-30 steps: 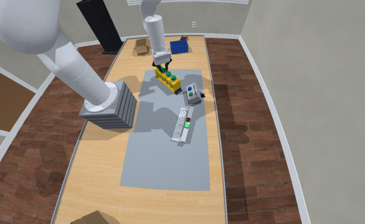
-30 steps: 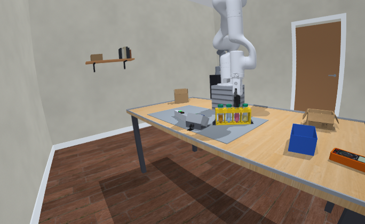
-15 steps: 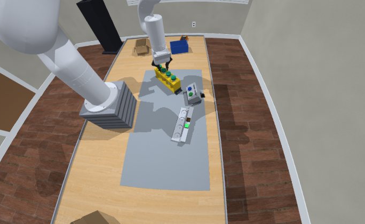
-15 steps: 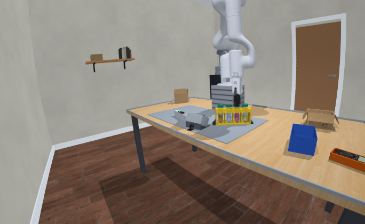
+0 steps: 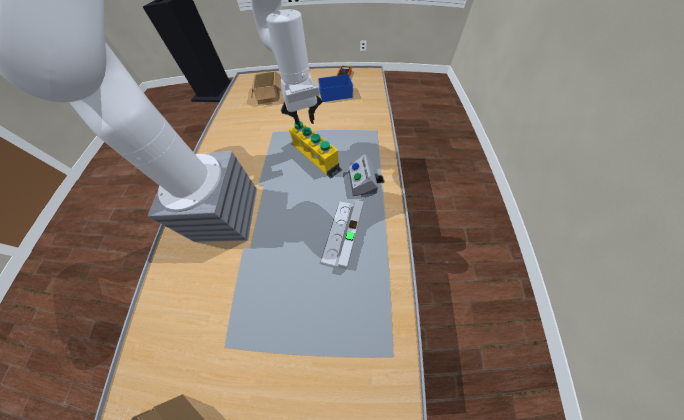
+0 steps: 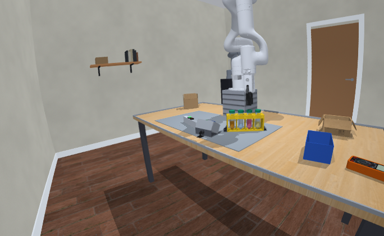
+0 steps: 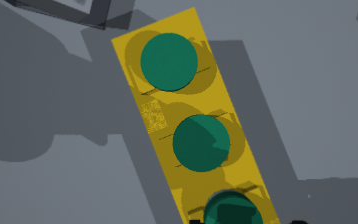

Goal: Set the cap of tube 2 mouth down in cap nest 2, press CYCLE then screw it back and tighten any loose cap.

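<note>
Now: hand 6 cm above the green cap. The rest, counted from my hand: green key: 21 cm ahead, 14 cm to the right, 10 cm below; key housing: 22 cm ahead, 11 cm to the right, 12 cm below; blue key: 20 cm ahead, 9 cm to the right, 10 cm below.
</note>
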